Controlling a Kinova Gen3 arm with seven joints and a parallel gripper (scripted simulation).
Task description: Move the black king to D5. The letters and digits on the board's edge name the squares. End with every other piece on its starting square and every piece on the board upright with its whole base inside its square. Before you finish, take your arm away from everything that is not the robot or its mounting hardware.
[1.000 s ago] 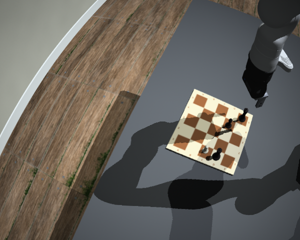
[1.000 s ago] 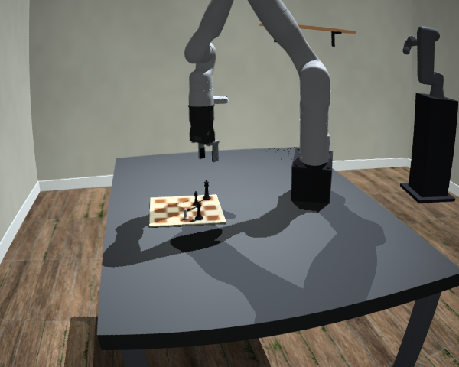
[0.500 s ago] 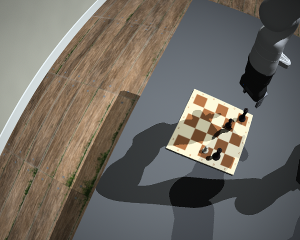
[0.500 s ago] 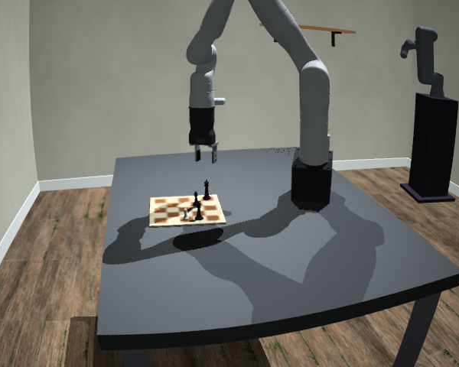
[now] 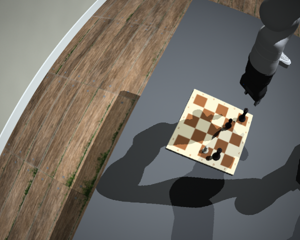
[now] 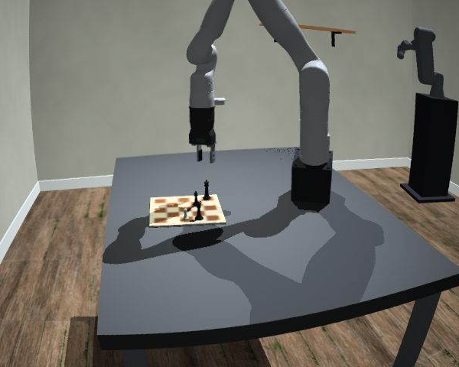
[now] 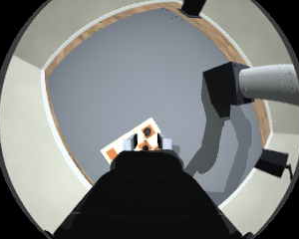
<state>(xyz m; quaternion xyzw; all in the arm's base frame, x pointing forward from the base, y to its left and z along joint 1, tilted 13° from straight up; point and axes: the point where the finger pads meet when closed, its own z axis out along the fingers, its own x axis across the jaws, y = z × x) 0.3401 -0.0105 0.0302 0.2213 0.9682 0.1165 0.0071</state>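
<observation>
Now: the black king 110 mm below my hand. From my hand the other things lie so: white pawn 160 mm to the left, 130 mm below, 60 mm ahead; black pawn 120 mm below, 50 mm to the left, 30 mm ahead; chessboard 140 mm below, 90 mm to the left, 70 mm ahead.
</observation>
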